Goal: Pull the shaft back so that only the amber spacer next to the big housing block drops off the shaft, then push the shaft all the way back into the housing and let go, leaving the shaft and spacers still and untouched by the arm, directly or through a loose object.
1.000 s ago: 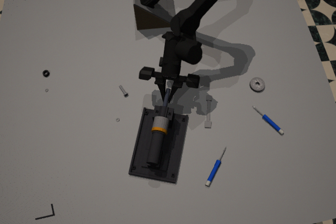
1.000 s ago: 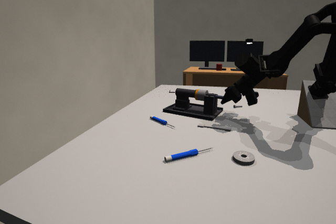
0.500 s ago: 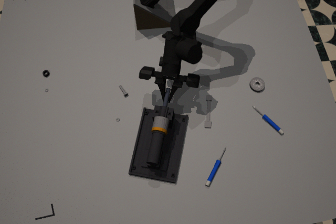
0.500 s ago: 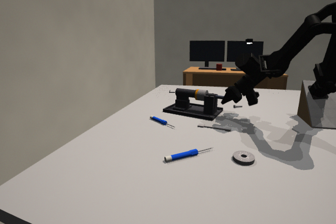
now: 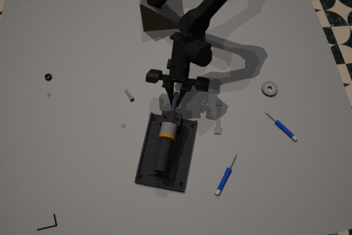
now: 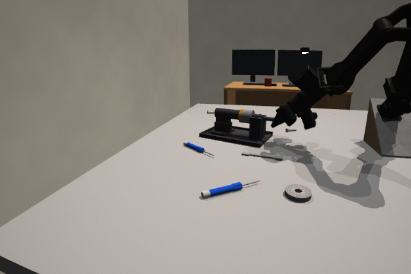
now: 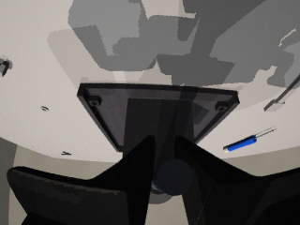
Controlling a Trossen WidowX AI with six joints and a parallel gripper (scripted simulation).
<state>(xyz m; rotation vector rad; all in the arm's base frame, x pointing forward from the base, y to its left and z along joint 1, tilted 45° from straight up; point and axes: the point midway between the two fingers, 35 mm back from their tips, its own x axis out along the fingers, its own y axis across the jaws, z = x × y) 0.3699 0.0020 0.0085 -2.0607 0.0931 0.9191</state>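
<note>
The shaft lies 7 cm ahead of my hand and 3 cm to the right of it. From my hand the other things lie so: bolt 6 cm behind, 14 cm to the right, 7 cm below; then amber spacer 13 cm ahead, 5 cm to the right; then grey bar 6 cm ahead, 13 cm to the left, 8 cm below.
</note>
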